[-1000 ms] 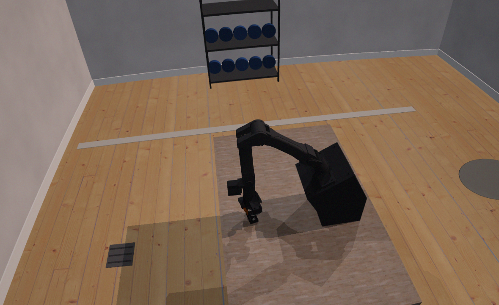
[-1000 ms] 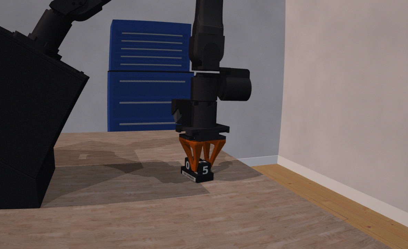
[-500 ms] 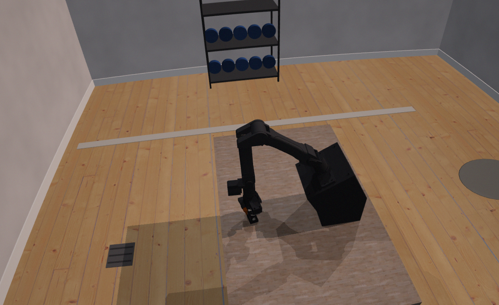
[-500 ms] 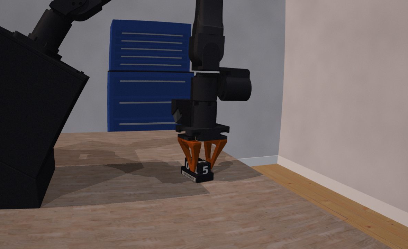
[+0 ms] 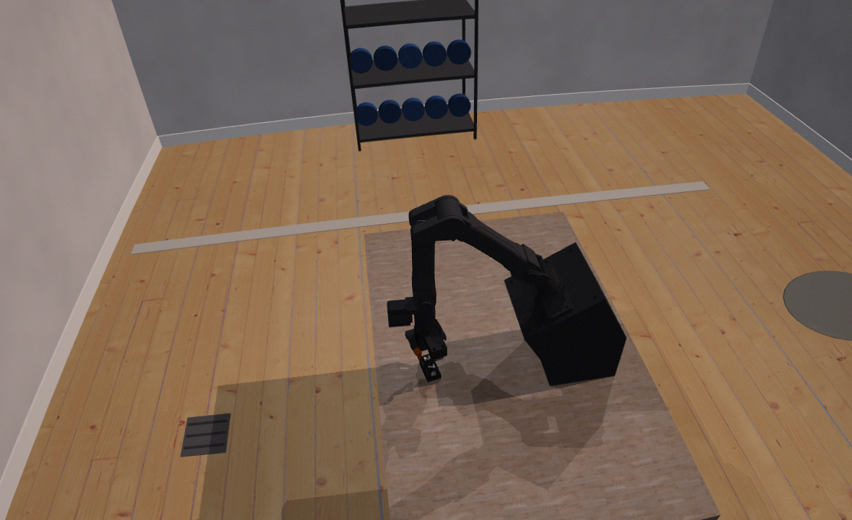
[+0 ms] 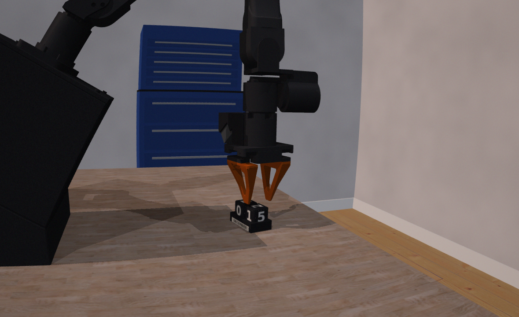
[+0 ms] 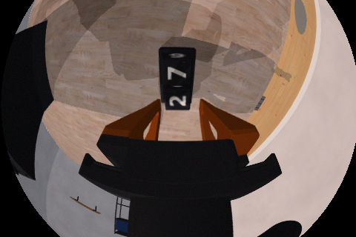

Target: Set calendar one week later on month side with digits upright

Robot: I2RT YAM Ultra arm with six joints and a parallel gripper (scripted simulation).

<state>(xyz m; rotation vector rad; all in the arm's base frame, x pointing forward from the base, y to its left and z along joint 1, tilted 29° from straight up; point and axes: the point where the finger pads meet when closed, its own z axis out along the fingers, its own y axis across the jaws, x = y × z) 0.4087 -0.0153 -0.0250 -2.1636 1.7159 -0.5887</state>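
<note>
Now: the black tray 50 mm below my hand, 10 mm to the left of it and 10 mm behind it.
</note>
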